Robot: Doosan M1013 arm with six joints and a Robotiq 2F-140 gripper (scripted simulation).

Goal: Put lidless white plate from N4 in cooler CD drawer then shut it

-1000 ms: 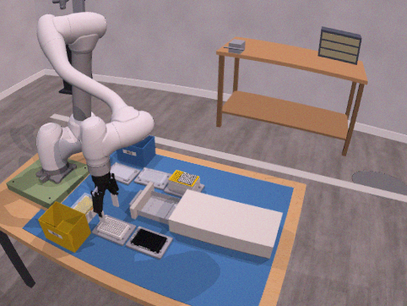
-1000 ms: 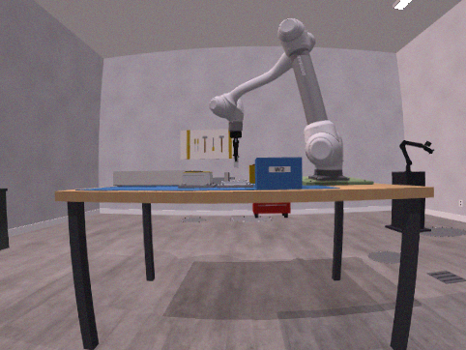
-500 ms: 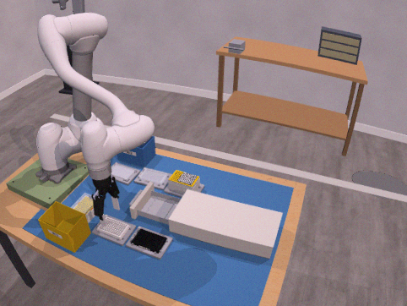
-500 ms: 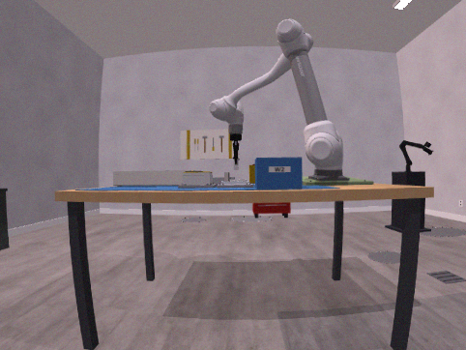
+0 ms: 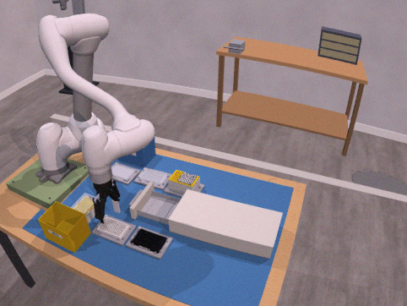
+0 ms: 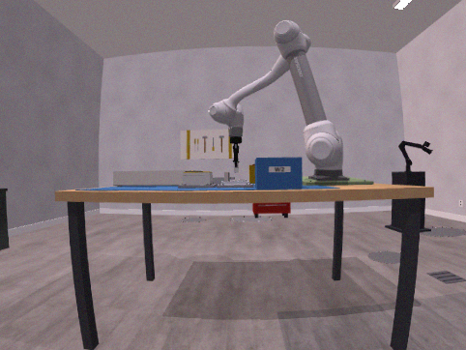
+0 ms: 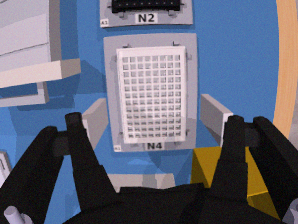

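The white plate lies 7 cm below my hand. Also, from my hand: nest (9 cm below); yellow bin (18 cm behind, 12 cm to the right, 6 cm below); black plate (18 cm ahead, 7 cm below).
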